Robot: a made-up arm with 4 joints.
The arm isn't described. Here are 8 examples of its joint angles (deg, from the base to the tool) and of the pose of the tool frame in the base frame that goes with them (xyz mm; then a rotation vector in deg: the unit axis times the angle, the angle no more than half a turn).
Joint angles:
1: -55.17 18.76 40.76 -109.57
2: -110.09 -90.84 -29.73 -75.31
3: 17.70 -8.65 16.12 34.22
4: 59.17 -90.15 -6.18 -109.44
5: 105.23 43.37 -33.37 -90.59
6: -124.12 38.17 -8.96 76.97
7: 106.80 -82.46 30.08 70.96
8: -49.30 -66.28 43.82 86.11
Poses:
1: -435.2 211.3 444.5 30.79 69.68 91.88
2: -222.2 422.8 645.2 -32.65 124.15 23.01
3: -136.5 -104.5 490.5 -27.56 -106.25 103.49
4: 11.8 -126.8 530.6 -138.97 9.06 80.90
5: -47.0 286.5 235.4 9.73 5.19 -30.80
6: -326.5 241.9 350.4 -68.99 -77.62 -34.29
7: 193.0 -22.9 345.1 -50.28 156.31 11.11
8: -456.5 285.8 310.5 141.28 96.76 1.49
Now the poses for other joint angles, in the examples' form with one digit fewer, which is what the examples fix.
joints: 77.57 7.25 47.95 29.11
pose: 62 -109 496 7.2 -100.3 136.4
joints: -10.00 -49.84 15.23 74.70
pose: -368 -50 480 -79.3 -146.8 45.6
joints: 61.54 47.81 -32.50 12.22
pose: 9 238 261 -88.1 39.5 -112.5
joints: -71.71 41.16 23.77 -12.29
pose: -356 173 430 -8.6 -19.8 61.2
